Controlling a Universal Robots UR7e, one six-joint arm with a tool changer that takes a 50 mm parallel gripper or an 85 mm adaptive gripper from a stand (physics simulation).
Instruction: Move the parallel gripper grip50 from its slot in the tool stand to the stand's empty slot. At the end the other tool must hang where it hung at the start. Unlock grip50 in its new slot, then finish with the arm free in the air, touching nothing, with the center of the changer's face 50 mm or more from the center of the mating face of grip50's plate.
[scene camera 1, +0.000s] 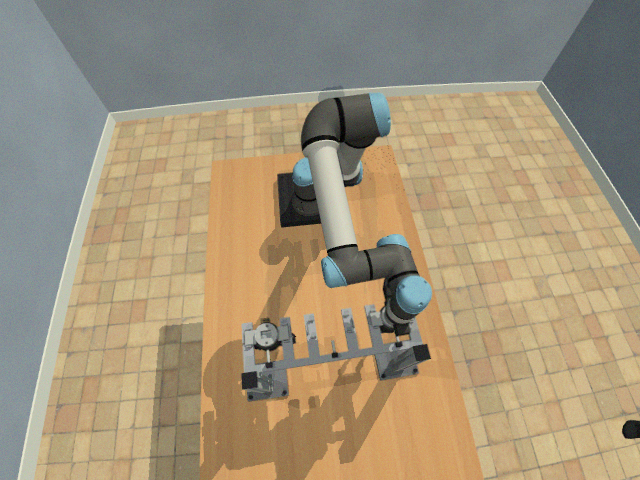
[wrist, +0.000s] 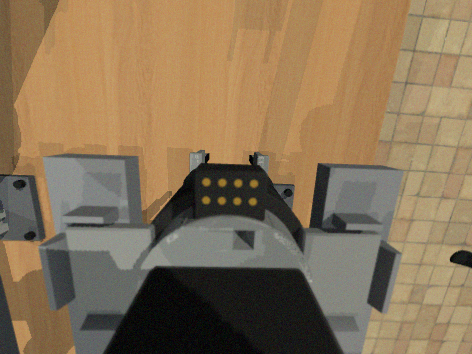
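Seen in the pictures: arm's base, origin of its link: (scene camera 1: 309, 201).
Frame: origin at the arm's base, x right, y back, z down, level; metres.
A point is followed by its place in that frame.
Observation:
The tool stand (scene camera 1: 305, 363) {x 0.162, y -0.677, z -0.245 m} (wrist: 100, 190) {x -0.061, y -0.575, z -0.245 m} holds a tool at each end; its middle slot, between two prongs (scene camera 1: 310, 330) {x 0.128, y -0.593, z -0.245 m} (scene camera 1: 348, 324) {x 0.019, y -0.603, z -0.245 m}, is empty. Grip50 (scene camera 1: 395, 329) (wrist: 187, 253) {x -0.096, y -0.594, z -0.263 m} hangs in the right-hand slot in the scene view, its plate between two forks. The black changer (wrist: 225, 310) is low over this plate and hides much of it; I cannot tell whether they touch or are locked. The gripper (wrist: 229, 159), grip50, has its two fingers apart, open, with nothing between them. The other tool (scene camera 1: 266, 335) {x 0.251, y -0.578, z -0.251 m} hangs in the left-hand slot.
The stand's feet (scene camera 1: 266, 390) {x 0.299, y -0.709, z -0.096 m} (scene camera 1: 385, 369) {x -0.101, y -0.735, z 0.026 m} rest on the wooden table (scene camera 1: 248, 248) {x 0.296, y -0.141, z 0.037 m} (wrist: 175, 75) {x -0.030, y -0.465, z 0.037 m}. Black blocks (scene camera 1: 249, 380) {x 0.312, y -0.688, z -0.279 m} (scene camera 1: 422, 352) {x -0.147, y -0.732, z -0.279 m} stand at both ends of the stand. The table's right edge lies close beside the stand's right end. A dark object (scene camera 1: 631, 429) (wrist: 462, 258) shows over the tiled floor.

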